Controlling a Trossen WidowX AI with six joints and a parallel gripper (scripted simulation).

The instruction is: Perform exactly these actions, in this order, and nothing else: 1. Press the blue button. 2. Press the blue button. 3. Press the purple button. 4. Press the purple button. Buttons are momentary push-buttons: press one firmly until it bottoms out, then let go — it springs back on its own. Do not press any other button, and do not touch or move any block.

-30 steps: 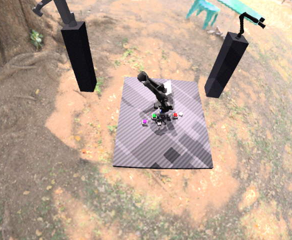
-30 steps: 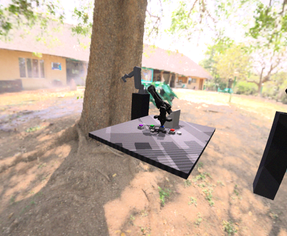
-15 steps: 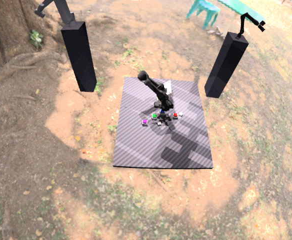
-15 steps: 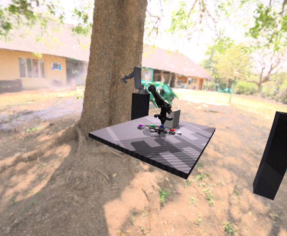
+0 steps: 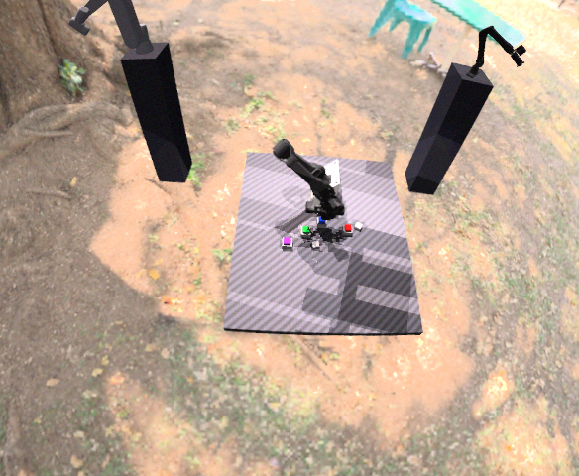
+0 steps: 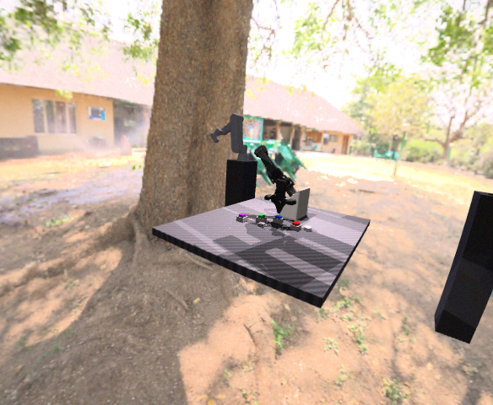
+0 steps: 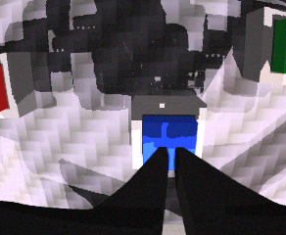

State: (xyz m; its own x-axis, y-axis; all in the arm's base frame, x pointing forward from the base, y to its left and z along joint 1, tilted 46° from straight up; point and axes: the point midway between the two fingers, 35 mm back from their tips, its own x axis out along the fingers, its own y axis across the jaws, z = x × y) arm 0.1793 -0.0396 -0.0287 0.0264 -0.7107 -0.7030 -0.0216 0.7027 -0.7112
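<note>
My gripper tip is now 2 cm above the blue button. Also, from my gripper tip: green button: 6 cm ahead, 8 cm to the right, 2 cm below; then white block: 19 cm to the left, 5 cm below; then red button: 3 cm ahead, 13 cm to the left, 2 cm below.
</note>
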